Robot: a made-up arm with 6 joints.
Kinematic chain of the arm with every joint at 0, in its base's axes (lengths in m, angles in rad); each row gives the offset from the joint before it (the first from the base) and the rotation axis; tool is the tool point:
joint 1: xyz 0 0 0.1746 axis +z
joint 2: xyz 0 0.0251 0 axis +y
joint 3: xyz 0 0 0.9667 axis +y
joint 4: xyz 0 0 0.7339 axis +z
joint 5: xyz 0 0 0 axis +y
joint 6: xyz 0 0 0.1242 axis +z
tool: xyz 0 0 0
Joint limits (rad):
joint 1: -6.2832..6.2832
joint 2: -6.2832..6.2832
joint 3: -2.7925..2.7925
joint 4: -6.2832..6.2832
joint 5: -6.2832..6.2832
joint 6: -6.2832..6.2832
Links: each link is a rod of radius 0.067 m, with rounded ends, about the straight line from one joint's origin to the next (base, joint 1, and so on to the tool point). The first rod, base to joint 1, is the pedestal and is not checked.
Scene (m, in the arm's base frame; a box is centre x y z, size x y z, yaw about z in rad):
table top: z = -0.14
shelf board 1: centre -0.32 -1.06 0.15 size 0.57 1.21 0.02 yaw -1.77
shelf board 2: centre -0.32 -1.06 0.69 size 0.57 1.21 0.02 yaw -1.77
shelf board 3: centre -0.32 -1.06 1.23 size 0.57 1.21 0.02 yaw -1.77
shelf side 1: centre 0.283 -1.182 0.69 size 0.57 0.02 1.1 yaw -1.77
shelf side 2: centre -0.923 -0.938 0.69 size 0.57 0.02 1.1 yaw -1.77
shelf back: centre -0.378 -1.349 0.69 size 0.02 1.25 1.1 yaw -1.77
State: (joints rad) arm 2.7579 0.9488 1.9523 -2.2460 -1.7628 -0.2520
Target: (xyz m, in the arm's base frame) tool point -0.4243 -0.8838 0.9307
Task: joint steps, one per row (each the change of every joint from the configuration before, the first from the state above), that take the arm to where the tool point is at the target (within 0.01 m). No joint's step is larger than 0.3 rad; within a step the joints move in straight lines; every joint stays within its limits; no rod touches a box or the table.
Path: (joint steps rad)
1: 0.2834 -0.2597 -0.0226 0.0176 -0.0193 0.0000
2: 0.2834 -0.2597 -0.0226 0.0177 -0.0192 0.0000
3: 0.2833 -0.2597 -0.0226 0.0176 -0.0193 0.0000
4: 0.2834 -0.2597 -0.0226 0.0177 -0.0192 0.0000
5: 0.1194 0.1906 -0.2131 0.0461 0.0453 0.0000
6: 0.1193 0.1907 -0.2131 0.0462 0.0453 0.0000

